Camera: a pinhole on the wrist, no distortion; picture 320 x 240 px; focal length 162.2 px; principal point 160.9 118.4 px. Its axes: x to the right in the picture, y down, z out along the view. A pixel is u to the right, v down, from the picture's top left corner.
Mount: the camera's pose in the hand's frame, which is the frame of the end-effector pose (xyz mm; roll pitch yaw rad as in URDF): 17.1 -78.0 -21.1 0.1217 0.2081 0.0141
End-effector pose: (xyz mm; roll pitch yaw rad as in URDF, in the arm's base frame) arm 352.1 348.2 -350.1 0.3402 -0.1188 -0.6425
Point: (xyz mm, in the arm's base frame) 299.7 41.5 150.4
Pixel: 177.9 131.2
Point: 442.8 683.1 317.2
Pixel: outside the picture
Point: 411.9 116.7 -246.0
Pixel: 288.6 104.3
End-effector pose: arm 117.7 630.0 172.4 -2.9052 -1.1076 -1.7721
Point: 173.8 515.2 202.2
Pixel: 201.7 164.9
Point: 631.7 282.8 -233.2
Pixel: 39.0 15.9
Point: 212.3 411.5 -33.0
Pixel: 58.7 143.8
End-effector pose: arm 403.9 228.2 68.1 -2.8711 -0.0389 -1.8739
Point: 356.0 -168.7 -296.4
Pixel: 257.3 175.5
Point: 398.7 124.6 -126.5
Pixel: 183.6 217.6
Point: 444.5 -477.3 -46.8
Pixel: outside the picture
